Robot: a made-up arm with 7 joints. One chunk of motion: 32 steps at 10 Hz.
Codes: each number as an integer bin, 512 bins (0 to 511) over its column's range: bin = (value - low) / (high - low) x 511, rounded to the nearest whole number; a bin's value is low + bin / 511 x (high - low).
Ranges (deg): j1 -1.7..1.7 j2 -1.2..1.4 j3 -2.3..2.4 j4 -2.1..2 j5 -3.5..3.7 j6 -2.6..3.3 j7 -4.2..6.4
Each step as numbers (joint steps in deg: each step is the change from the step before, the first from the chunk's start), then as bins.
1 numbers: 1.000 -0.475 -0.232 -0.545 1.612 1.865 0.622
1 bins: 406 142 225 194 363 387 232
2 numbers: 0.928 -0.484 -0.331 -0.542 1.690 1.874 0.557
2 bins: 395 141 214 194 368 387 229
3 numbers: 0.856 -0.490 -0.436 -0.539 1.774 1.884 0.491
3 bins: 384 140 203 195 374 388 226
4 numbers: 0.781 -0.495 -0.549 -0.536 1.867 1.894 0.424
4 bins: 373 139 190 195 381 389 223
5 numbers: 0.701 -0.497 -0.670 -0.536 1.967 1.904 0.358
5 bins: 361 138 177 195 388 390 220
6 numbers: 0.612 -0.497 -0.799 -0.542 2.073 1.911 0.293
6 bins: 347 138 163 194 396 391 217
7 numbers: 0.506 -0.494 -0.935 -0.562 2.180 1.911 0.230
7 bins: 332 139 148 192 403 391 214
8 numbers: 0.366 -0.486 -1.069 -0.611 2.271 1.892 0.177
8 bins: 311 140 134 186 410 389 211
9 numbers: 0.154 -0.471 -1.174 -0.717 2.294 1.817 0.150
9 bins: 279 143 122 172 411 383 210
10 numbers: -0.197 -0.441 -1.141 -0.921 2.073 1.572 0.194
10 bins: 226 149 126 147 396 361 212
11 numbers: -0.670 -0.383 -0.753 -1.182 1.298 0.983 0.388
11 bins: 155 161 168 114 341 310 221
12 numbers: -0.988 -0.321 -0.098 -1.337 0.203 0.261 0.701
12 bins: 107 173 239 95 263 248 236
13 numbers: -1.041 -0.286 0.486 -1.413 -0.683 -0.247 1.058
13 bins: 99 180 303 86 200 204 253
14 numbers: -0.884 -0.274 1.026 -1.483 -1.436 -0.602 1.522
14 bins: 123 182 362 77 146 173 276
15 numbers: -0.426 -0.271 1.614 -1.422 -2.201 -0.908 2.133
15 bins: 191 183 426 85 92 147 305
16 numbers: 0.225 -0.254 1.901 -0.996 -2.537 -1.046 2.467
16 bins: 289 186 457 138 68 135 321
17 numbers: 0.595 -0.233 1.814 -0.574 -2.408 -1.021 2.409
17 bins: 345 190 447 190 78 137 319
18 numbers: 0.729 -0.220 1.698 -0.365 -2.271 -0.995 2.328
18 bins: 365 193 435 216 87 139 315
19 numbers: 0.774 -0.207 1.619 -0.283 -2.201 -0.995 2.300
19 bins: 372 195 426 226 92 139 313
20 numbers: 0.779 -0.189 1.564 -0.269 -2.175 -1.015 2.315
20 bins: 373 199 420 228 94 137 314
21 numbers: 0.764 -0.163 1.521 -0.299 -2.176 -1.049 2.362
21 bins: 370 204 415 224 94 134 316
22 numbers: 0.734 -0.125 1.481 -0.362 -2.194 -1.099 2.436
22 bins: 366 211 411 217 93 130 320
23 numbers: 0.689 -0.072 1.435 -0.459 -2.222 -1.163 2.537
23 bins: 359 222 406 205 91 124 325
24 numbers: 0.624 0.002 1.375 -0.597 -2.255 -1.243 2.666
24 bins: 349 236 400 187 88 118 331
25 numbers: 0.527 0.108 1.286 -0.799 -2.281 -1.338 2.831
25 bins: 335 257 390 162 87 109 339
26 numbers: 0.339 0.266 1.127 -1.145 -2.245 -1.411 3.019
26 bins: 306 288 373 119 89 103 348
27 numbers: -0.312 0.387 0.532 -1.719 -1.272 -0.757 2.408
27 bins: 209 312 308 47 158 160 319
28 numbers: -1.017 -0.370 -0.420 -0.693 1.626 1.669 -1.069
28 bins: 103 163 204 175 364 370 151
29 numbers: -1.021 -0.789 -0.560 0.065 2.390 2.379 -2.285
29 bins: 102 81 189 270 418 431 92
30 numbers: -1.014 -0.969 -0.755 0.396 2.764 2.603 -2.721
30 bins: 103 45 168 311 445 451 71
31 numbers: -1.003 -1.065 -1.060 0.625 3.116 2.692 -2.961
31 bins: 105 27 135 340 470 458 60
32 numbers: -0.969 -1.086 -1.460 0.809 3.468 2.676 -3.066
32 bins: 110 22 91 363 495 457 55
